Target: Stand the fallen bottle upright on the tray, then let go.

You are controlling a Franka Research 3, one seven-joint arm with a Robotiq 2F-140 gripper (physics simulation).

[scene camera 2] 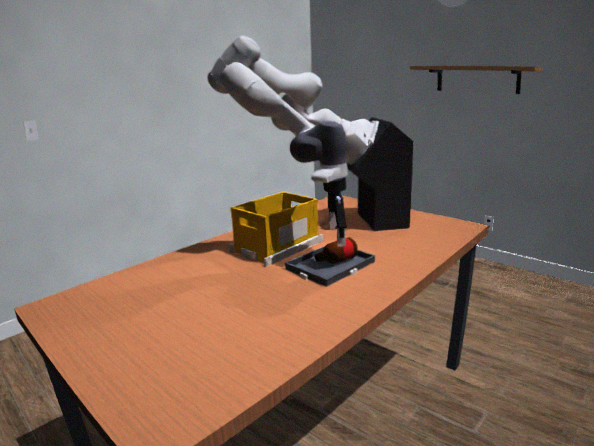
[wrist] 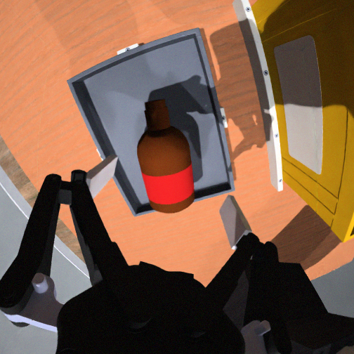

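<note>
A brown bottle (scene camera 2: 332, 251) (wrist: 164, 150) with a red label lies on its side in the dark grey tray (scene camera 2: 327, 280) (wrist: 100, 120). In the wrist view its neck points up the picture toward the tray's far part, and its base reaches over the tray's near rim. My gripper (scene camera 2: 341, 240) (wrist: 171, 184) is open and empty. In the wrist view its fingertips stand apart to the left and right of the bottle's labelled end. In the scene view one finger hangs in front of the bottle's labelled part and hides a strip of it; the other finger is mostly hidden.
A yellow crate (scene camera 2: 252, 232) (wrist: 336, 145) stands beside the tray, with a pale strip (scene camera 2: 295, 250) (wrist: 272, 125) along its side facing the tray. The robot's black base (scene camera 2: 387, 185) stands at the back of the wooden table (scene camera 2: 210, 340). A wall shelf (scene camera 2: 475, 68) hangs behind.
</note>
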